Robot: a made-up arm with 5 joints. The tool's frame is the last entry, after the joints.
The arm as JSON. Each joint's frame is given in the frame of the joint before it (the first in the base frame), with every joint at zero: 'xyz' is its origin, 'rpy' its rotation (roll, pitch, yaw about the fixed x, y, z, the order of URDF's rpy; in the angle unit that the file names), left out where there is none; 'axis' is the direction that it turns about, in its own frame. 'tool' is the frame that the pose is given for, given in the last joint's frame.
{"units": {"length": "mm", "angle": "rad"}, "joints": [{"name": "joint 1", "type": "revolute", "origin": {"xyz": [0.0, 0.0, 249.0]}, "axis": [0.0, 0.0, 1.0]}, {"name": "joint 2", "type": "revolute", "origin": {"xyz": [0.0, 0.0, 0.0]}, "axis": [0.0, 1.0, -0.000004]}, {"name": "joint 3", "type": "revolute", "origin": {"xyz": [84.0, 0.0, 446.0]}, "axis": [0.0, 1.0, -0.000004]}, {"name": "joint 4", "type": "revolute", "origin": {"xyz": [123.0, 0.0, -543.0]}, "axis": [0.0, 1.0, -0.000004]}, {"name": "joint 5", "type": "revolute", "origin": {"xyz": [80.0, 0.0, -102.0]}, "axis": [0.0, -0.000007, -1.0]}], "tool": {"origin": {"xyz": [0.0, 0.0, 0.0], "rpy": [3.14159, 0.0, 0.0]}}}
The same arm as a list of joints. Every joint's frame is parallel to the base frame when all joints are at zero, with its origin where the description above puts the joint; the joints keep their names.
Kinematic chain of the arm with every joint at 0, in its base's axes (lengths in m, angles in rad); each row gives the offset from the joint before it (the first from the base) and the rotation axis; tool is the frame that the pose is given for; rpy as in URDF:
joint 1: xyz 0.0000 0.0000 0.2490 axis +z
joint 2: xyz 0.0000 0.0000 0.0000 axis +y
joint 3: xyz 0.0840 0.0000 0.4460 axis +y
joint 4: xyz 0.1230 0.0000 -0.5430 axis +y
joint 5: xyz 0.0800 0.0000 -0.1020 axis -z
tool: xyz 0.0000 0.0000 0.0000 rpy 3.1416 0.0000 0.0000

